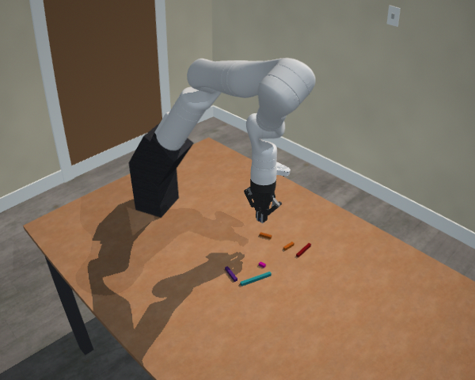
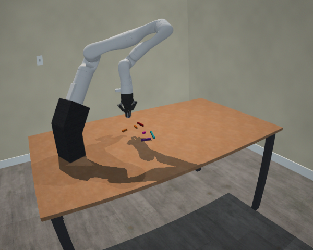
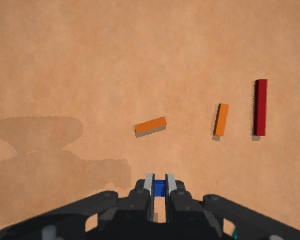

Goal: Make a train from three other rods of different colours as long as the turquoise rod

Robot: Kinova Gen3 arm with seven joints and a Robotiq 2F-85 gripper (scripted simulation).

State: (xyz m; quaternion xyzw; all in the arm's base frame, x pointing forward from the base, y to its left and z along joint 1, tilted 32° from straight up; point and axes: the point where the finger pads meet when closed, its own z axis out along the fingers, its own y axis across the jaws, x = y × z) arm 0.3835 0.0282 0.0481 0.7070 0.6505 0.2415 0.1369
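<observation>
My hand is 120 mm above the magenta rod, 70 mm to the left of it and 60 mm short of it. From my hand the other things lie so: turquoise rod: 130 mm to the right, 120 mm below, 80 mm ahead; red rod: 130 mm ahead, 120 mm below, 60 mm to the left; blue rod: 10 mm below.
</observation>
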